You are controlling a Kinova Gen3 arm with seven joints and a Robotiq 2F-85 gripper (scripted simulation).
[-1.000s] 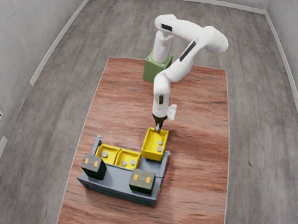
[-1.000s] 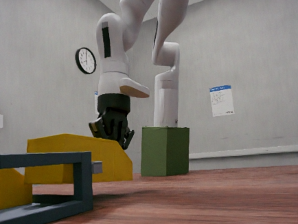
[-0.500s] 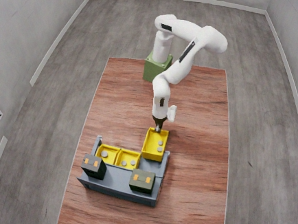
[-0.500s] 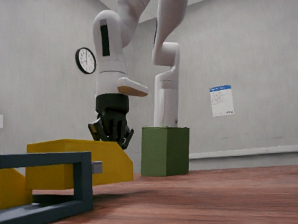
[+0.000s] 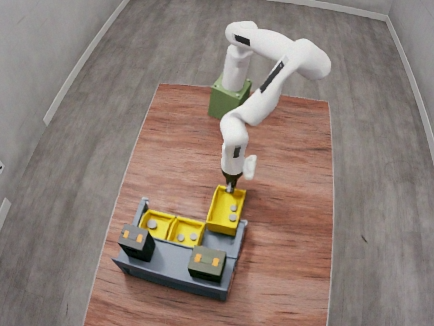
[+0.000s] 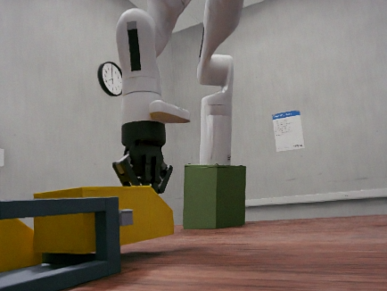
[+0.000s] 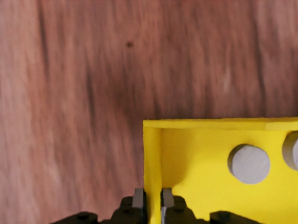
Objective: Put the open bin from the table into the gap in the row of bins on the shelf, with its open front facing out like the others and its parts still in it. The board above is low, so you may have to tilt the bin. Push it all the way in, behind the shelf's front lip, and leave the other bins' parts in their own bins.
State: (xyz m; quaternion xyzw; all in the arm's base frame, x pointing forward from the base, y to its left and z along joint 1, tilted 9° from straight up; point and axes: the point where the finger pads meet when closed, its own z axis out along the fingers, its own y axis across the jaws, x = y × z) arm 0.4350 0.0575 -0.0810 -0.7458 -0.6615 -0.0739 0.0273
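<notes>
Right now the grey disc part is 10 cm ahead of my hand, 3 cm below it and 2 cm to the left of it. The rest, counted from my hand: grey shelf: 25 cm ahead, 14 cm to the right.
</notes>
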